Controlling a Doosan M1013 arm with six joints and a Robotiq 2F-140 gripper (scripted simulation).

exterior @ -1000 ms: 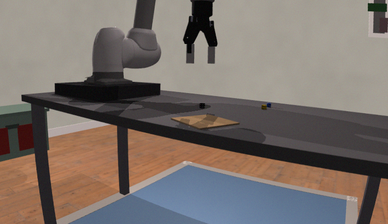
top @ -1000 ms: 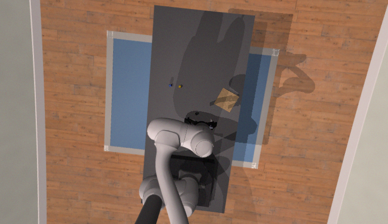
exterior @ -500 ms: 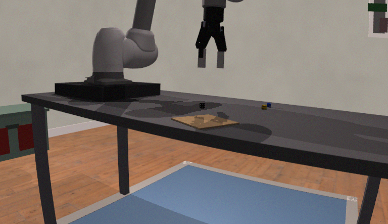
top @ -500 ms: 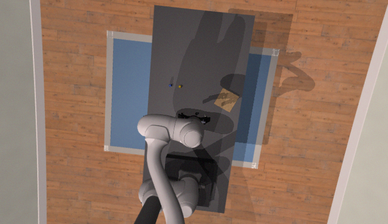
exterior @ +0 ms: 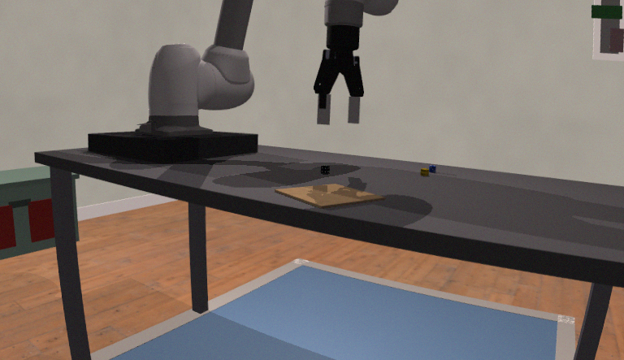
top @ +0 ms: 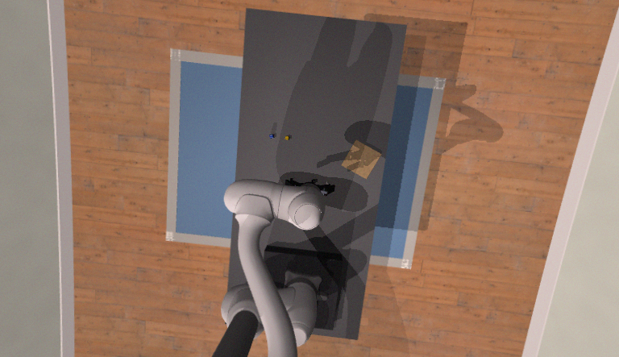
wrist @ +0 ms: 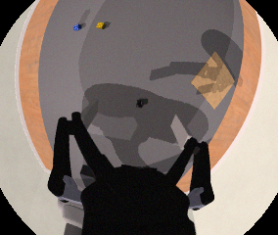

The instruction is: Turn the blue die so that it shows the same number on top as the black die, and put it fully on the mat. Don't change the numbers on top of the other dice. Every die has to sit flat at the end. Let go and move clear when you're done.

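Now: hand 2 cm past the black die, 2 cm to the left of it and 12 cm above it. The rest, counted from my hand: yellow die: 16 cm ahead, 15 cm to the left, 12 cm below; then blue die: 15 cm ahead, 22 cm to the left, 12 cm below; then tan mat: 13 cm ahead, 22 cm to the right, 12 cm below.
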